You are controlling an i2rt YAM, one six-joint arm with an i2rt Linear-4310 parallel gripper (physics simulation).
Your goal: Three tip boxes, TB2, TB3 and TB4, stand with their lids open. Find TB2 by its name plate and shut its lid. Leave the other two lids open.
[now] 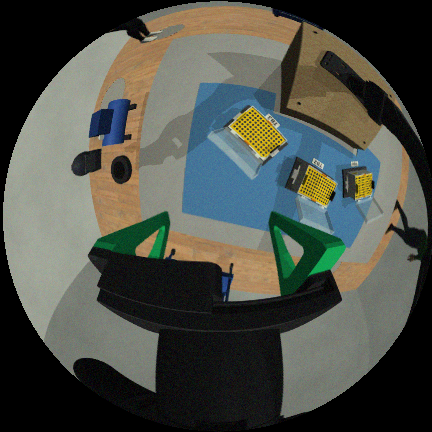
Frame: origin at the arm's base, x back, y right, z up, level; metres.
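Where they show: gripper, fingertip midpoint: [218,216].
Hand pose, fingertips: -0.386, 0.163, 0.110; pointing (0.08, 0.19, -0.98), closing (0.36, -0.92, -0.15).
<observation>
After its pixels a point has its place, as x, y, z.
TB2 [318,186] {-0.313, -0.067, -0.136}, a tip box with a yellow perforated top, stands right of centre on the blue mat [215,190] {-0.474, 0.190, -0.193}, with its name plate [318,163] {-0.246, -0.064, -0.191} at its upper edge. Its clear lid [314,216] {-0.386, -0.077, -0.091} is open and slants toward the lower side. TB3 [257,132] {-0.270, 0.148, -0.136} stands up and left of it, its clear lid [235,151] {-0.336, 0.177, -0.089} open on the lower-left side. TB4 [363,185] {-0.196, -0.252, -0.133} stands to the right, its lid [370,209] {-0.245, -0.309, -0.090} open; its small plate [354,164] {-0.145, -0.217, -0.191} is hard to read. My green-fingered gripper [218,216] {-0.386, 0.163, 0.110} is open and empty, apart from all three boxes and left of TB2.
A large brown box-like block [305,82] {-0.094, 0.101, -0.062} stands at the upper right, beyond the boxes, with a black arm [382,107] over its right side. A blue device [118,122] and a black round object [121,169] are on the wooden border at the left.
</observation>
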